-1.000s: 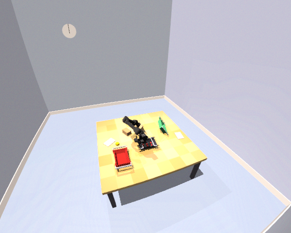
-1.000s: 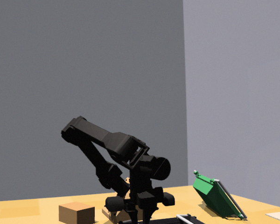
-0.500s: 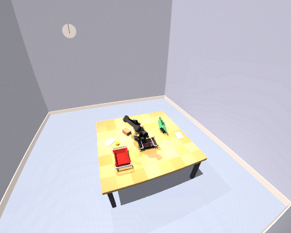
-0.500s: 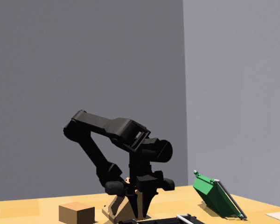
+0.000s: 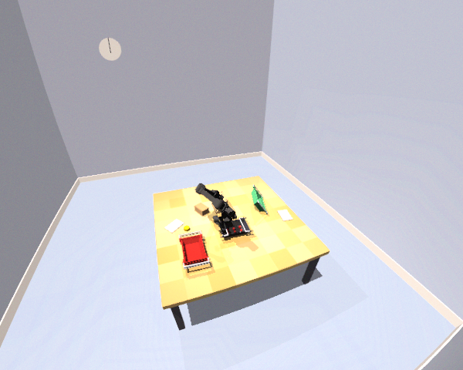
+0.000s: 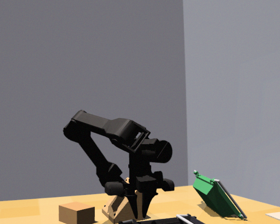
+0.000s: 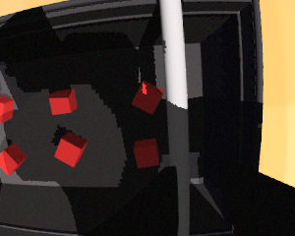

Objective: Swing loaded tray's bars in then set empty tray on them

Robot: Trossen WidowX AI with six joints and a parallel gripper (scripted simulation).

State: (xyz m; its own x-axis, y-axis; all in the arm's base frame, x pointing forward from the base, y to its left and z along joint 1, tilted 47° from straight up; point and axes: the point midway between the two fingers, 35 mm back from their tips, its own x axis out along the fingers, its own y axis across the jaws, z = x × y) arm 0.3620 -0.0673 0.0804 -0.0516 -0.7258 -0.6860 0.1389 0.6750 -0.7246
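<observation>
Now: the green tray 230 mm behind my gripper tip, 480 mm to the left of it and 20 mm below it. Round my gripper tip: brown block 350 mm behind, 100 mm to the right, 60 mm below; small yellow disc 170 mm behind, 290 mm to the right, 80 mm below.
</observation>
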